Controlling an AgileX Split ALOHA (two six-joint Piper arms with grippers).
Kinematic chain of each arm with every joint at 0, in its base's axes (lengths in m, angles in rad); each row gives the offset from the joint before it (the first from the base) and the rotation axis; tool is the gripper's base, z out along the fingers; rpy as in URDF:
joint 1: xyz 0 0 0.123 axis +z
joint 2: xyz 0 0 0 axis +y
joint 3: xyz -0.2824 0 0.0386 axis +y
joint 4: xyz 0.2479 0 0.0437 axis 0.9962 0 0.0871
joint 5: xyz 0 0 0 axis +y
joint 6: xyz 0.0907 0 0.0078 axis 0.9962 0 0.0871
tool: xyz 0 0 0 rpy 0 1.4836 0
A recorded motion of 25 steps. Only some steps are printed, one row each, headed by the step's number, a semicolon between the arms.
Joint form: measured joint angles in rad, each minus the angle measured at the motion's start. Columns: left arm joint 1, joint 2, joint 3, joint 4, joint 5, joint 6; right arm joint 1, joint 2, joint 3, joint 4, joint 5, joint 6.
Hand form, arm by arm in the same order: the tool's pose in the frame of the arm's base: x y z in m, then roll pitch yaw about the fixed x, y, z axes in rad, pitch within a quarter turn. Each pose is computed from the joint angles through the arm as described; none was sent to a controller.
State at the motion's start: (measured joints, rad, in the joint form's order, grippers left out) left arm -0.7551 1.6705 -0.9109 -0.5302 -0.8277 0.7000; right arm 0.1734 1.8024 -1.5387 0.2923 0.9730 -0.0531
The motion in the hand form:
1: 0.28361 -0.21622 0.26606 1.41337 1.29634 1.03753; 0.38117 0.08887 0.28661 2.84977 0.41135 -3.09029
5: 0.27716 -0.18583 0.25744 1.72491 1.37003 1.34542; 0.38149 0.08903 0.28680 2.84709 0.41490 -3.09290
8: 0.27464 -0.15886 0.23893 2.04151 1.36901 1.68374; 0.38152 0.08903 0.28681 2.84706 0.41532 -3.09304
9: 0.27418 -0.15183 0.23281 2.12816 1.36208 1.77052; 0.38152 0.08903 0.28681 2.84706 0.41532 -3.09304
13: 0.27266 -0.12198 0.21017 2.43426 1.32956 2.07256; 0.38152 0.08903 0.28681 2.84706 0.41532 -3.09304
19: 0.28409 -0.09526 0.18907 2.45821 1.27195 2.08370; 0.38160 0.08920 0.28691 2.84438 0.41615 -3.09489
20: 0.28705 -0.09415 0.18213 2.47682 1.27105 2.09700; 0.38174 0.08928 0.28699 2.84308 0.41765 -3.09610
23: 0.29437 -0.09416 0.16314 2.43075 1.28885 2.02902; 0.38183 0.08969 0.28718 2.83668 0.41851 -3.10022
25: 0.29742 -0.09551 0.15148 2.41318 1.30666 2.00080; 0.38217 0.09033 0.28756 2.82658 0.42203 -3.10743
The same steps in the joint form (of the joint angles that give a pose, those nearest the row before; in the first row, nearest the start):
1: 0.0140 -0.0222 0.0233 0.0121 0.0387 -0.0309; 0.0000 0.0000 0.0000 0.0009 0.0000 0.0000
5: 0.0858 -0.0958 0.1241 0.0777 0.1069 -0.1606; 0.0000 0.0000 0.0000 0.0032 -0.0040 0.0000
8: 0.1618 -0.1188 0.2161 0.1533 0.1160 -0.2511; 0.0000 0.0000 0.0000 0.0032 -0.0045 0.0000
9: 0.1861 -0.1200 0.2403 0.1889 0.1183 -0.2835; 0.0000 0.0000 0.0000 0.0032 -0.0045 0.0000
13: 0.3031 -0.1200 0.3276 0.3703 0.1249 -0.4382; 0.0000 0.0000 0.0000 0.0032 -0.0045 0.0000
19: 0.4436 -0.0585 0.3508 0.5893 0.0927 -0.5425; 0.0000 0.0000 0.0000 0.0056 -0.0056 0.0000
20: 0.4550 -0.0276 0.3507 0.6111 0.0654 -0.5568; 0.0000 0.0000 0.0000 0.0067 -0.0073 0.0000
23: 0.4746 0.0689 0.3508 0.6585 -0.0549 -0.5735; 0.0000 0.0000 0.0000 0.0126 -0.0090 0.0000
25: 0.4779 0.1279 0.3508 0.6713 -0.1307 -0.5803; 0.0000 0.0000 0.0000 0.0216 -0.0140 0.0000

